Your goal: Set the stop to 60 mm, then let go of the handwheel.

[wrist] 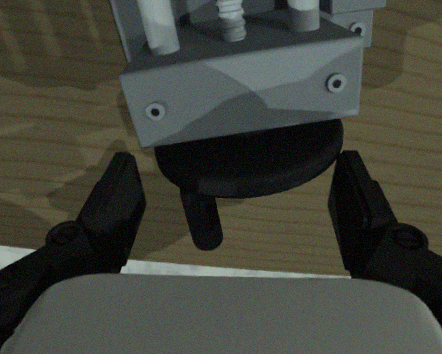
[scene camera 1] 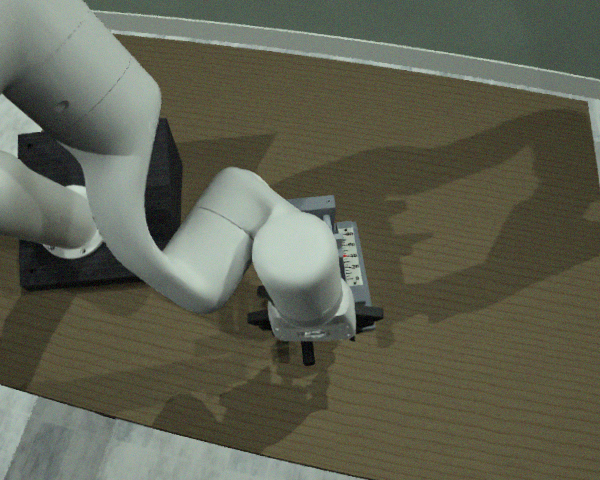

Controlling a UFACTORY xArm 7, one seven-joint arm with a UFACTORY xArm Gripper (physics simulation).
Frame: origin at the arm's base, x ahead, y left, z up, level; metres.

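Seen in the pictures: gripper, fingertip midpoint: (wrist: 234,177) (scene camera 1: 319,332); arm's base, origin of the base link: (scene camera 1: 74,222).
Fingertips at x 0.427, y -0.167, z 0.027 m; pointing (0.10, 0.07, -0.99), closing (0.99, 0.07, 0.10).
Offsets run from my fingertips to a thing's top centre. "spot": to the spot under its first point. Level surfaces: height alone.
The black handwheel @[spot: dz +0.013, dx +0.004, dy +0.017 m] (wrist: 250,160) sits against the front of the grey end block @[dz +0.007, dx +0.001, dy +0.039 m] (wrist: 300,85) in the wrist view. Its crank handle @[dz +0.003, dx -0.015, dy -0.022 m] (scene camera 1: 307,354) (wrist: 202,220) sticks out toward the front, left of the wheel's middle in the wrist view. My gripper (scene camera 1: 314,320) (wrist: 234,177) is open and empty, its fingers wide apart on either side of the wheel. The white scale @[spot: dz -0.038, dx +0.046, dy +0.131 m] (scene camera 1: 352,262) shows beside the arm; a small red mark @[spot: dz -0.037, dx +0.032, dy +0.142 m] (scene camera 1: 344,255) lies beside the 40 label. The stop is mostly hidden under the arm in the scene view and does not show in the wrist view.
Two smooth rods (wrist: 159,30) (wrist: 304,17) and a threaded screw @[spot: dz -0.014, dx -0.003, dy +0.061 m] (wrist: 232,22) run back from the end block. The far end block @[dz +0.007, dx -0.030, dy +0.209 m] (scene camera 1: 317,202) shows behind the arm. The black robot base (scene camera 1: 162,200) stands to the left on the wooden table @[dz -0.093 m] (scene camera 1: 450,375).
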